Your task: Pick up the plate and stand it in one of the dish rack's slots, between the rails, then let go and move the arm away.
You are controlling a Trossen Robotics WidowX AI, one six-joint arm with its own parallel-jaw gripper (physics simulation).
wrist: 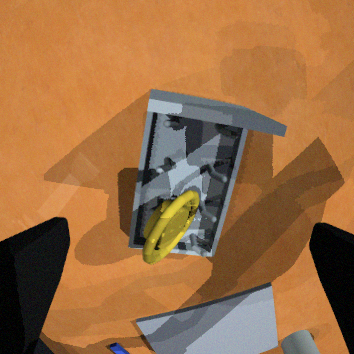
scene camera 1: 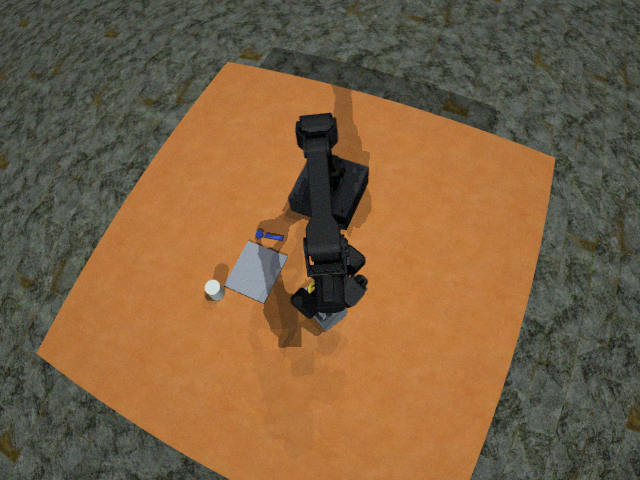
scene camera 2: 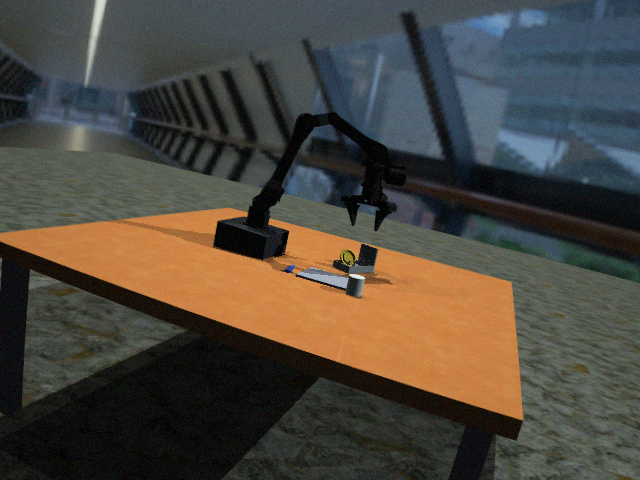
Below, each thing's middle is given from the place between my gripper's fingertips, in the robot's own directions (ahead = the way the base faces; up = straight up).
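Picture the grey dish rack (wrist: pixel 189 143): my hand is 1 cm short of it, 3 cm to the left of it and 10 cm above it. There's also a yellow plate (wrist: pixel 169 221), and that's 1 cm behind my hand, 6 cm to the right of it and 10 cm below it. And the grey mat (scene camera 1: pixel 257 268) is 2 cm ahead of my hand, 24 cm to the right of it and 13 cm below it.
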